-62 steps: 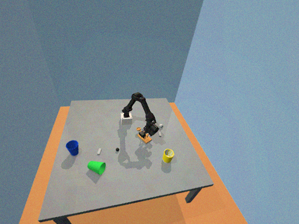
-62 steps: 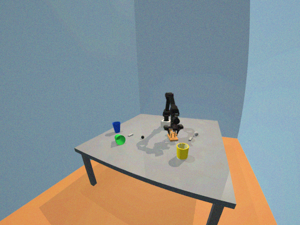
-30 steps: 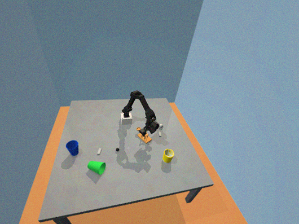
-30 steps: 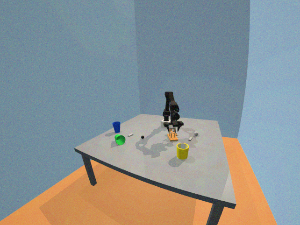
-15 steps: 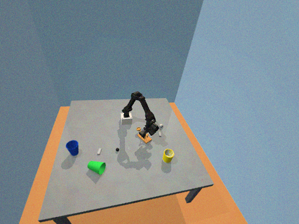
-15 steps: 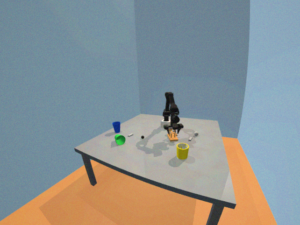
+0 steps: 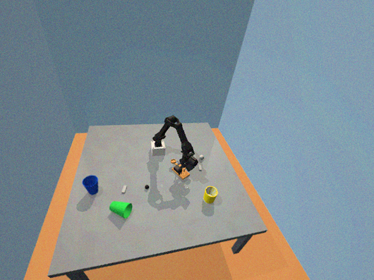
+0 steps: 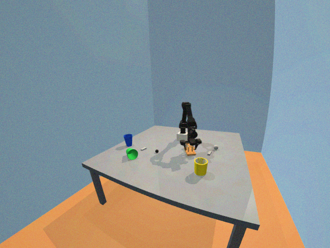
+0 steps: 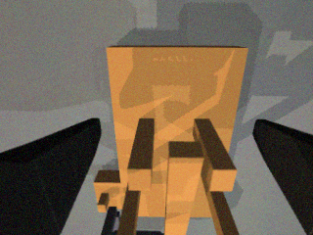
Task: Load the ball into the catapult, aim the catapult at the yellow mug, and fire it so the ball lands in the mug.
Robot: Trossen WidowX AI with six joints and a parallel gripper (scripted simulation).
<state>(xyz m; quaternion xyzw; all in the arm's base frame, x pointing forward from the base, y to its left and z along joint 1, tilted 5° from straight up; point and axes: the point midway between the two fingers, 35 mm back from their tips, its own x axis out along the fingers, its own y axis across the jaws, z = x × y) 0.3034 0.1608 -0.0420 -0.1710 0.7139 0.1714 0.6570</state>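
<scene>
My gripper tip is now 8 cm short of the black ball, 30 cm to the left of it and 2 cm above it. Also, from my gripper tip: orange catapult 7 cm behind, 2 cm to the right, 2 cm above; yellow mug 26 cm ahead, 13 cm to the left; pale grey ball 15 cm behind, 22 cm to the left, 1 cm below.
</scene>
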